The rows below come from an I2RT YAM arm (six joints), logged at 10 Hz.
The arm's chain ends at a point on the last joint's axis. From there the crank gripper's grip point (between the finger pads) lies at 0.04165 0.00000 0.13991 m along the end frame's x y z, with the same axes.
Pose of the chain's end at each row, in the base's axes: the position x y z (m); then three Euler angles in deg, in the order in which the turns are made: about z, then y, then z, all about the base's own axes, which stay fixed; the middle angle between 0 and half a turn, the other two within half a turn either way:
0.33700 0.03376 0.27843 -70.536 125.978 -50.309
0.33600 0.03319 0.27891 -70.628 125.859 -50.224
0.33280 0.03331 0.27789 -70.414 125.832 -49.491
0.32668 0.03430 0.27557 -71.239 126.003 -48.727
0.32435 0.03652 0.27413 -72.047 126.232 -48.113
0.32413 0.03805 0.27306 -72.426 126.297 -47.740
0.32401 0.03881 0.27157 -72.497 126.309 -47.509
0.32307 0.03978 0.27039 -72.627 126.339 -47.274
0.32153 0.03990 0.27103 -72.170 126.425 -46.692
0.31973 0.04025 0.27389 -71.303 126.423 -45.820
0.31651 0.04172 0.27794 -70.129 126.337 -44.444
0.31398 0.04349 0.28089 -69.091 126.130 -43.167
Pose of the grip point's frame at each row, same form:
0.37388 -0.07217 0.18501 -70.536 125.978 -50.309
0.37317 -0.07288 0.18575 -70.628 125.859 -50.224
0.37134 -0.07221 0.18467 -70.414 125.832 -49.491
0.36651 -0.07086 0.18249 -71.239 126.003 -48.727
0.36514 -0.06830 0.18108 -72.047 126.232 -48.113
0.36557 -0.06660 0.18010 -72.426 126.297 -47.740
0.36587 -0.06569 0.17863 -72.497 126.309 -47.509
0.36534 -0.06457 0.17747 -72.627 126.339 -47.274
0.36470 -0.06371 0.17769 -72.170 126.425 -46.692
0.36437 -0.06230 0.18008 -71.303 126.423 -45.820
0.36356 -0.05929 0.18363 -70.129 126.337 -44.444
0.36339 -0.05620 0.18639 -69.091 126.130 -43.167

